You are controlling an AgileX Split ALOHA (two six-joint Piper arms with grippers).
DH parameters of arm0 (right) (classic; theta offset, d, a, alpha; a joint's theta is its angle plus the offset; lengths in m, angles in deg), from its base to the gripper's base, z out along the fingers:
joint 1: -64.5 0.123 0 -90
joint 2: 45.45 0 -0.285 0
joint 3: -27.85 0 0.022 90
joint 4: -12.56 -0.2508 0 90
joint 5: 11.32 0 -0.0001 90
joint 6: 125.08 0.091 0 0
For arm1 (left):
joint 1: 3.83 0.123 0 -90
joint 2: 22.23 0 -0.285 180
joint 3: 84.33 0 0.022 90
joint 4: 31.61 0.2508 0 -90
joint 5: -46.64 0 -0.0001 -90
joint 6: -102.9 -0.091 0 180
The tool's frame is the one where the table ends.
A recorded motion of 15 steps. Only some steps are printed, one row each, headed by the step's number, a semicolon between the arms.
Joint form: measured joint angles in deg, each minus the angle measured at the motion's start. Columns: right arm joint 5, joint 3, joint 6, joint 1, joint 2, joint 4; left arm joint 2, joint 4, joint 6, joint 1, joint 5, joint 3.
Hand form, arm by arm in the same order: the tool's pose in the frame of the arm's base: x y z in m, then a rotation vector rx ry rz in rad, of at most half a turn. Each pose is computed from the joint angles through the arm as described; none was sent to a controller.
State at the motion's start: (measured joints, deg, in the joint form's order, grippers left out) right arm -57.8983 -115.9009 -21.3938 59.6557 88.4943 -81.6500; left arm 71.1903 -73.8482 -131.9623 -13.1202 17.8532 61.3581
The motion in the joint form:
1: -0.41 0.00 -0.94 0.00 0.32 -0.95; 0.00 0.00 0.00 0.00 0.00 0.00
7: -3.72 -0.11 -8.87 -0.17 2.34 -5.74; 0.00 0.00 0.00 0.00 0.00 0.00
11: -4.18 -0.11 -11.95 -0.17 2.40 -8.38; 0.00 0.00 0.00 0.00 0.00 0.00
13: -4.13 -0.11 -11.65 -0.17 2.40 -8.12; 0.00 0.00 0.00 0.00 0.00 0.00
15: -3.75 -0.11 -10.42 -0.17 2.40 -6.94; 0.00 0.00 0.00 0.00 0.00 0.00
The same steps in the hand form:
1: 0.2827 0.0426 0.0232 0.4449 2.7134 1.2240; 0.2636 -0.0730 0.1969 0.6832 2.4830 -0.3845
7: 0.2855 0.0442 0.0183 0.3762 2.6347 1.2658; 0.2636 -0.0730 0.1969 0.6832 2.4830 -0.3845
11: 0.2885 0.0438 0.0190 0.3609 2.5957 1.2532; 0.2636 -0.0730 0.1969 0.6832 2.4830 -0.3845
13: 0.2882 0.0438 0.0189 0.3624 2.5996 1.2545; 0.2636 -0.0730 0.1969 0.6832 2.4830 -0.3845
15: 0.2868 0.0439 0.0182 0.3667 2.6191 1.2557; 0.2636 -0.0730 0.1969 0.6832 2.4830 -0.3845

